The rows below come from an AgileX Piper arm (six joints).
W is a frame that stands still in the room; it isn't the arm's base.
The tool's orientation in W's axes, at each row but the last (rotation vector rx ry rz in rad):
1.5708, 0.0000, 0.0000
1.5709, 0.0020, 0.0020
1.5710, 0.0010, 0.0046
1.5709, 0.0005, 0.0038
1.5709, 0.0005, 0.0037
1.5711, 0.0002, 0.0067
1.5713, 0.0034, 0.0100
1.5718, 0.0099, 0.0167
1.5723, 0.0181, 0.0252
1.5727, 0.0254, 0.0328
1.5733, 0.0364, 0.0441
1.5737, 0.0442, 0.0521
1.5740, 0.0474, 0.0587
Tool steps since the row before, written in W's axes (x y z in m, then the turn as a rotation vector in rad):
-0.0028, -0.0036, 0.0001, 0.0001, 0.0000, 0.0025
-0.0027, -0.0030, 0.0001, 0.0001, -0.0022, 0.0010
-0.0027, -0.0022, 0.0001, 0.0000, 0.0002, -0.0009
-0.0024, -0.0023, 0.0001, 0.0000, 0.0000, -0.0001
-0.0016, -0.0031, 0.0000, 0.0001, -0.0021, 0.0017
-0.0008, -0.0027, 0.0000, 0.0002, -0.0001, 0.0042
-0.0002, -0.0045, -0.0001, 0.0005, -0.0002, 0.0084
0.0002, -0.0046, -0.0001, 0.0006, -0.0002, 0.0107
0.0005, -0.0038, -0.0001, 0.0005, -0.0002, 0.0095
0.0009, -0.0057, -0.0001, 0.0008, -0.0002, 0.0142
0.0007, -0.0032, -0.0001, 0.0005, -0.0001, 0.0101
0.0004, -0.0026, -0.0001, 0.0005, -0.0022, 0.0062
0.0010, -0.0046, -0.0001, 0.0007, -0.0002, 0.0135
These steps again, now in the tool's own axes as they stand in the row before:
-0.0028, 0.0001, 0.0036, 0.0001, 0.0025, 0.0000
-0.0027, 0.0001, 0.0030, 0.0001, 0.0010, 0.0022
-0.0027, 0.0001, 0.0022, 0.0000, -0.0009, -0.0002
-0.0024, 0.0001, 0.0023, 0.0000, -0.0001, 0.0000
-0.0016, 0.0000, 0.0031, 0.0001, 0.0017, 0.0021
-0.0008, 0.0000, 0.0027, 0.0002, 0.0042, 0.0001
-0.0002, -0.0001, 0.0045, 0.0005, 0.0084, 0.0002
0.0001, -0.0001, 0.0046, 0.0006, 0.0107, 0.0002
0.0004, -0.0001, 0.0038, 0.0005, 0.0095, 0.0002
0.0007, -0.0001, 0.0057, 0.0009, 0.0142, 0.0002
0.0005, -0.0001, 0.0032, 0.0005, 0.0101, 0.0001
0.0002, -0.0001, 0.0026, 0.0004, 0.0062, 0.0022
0.0007, -0.0001, 0.0047, 0.0008, 0.0135, 0.0002

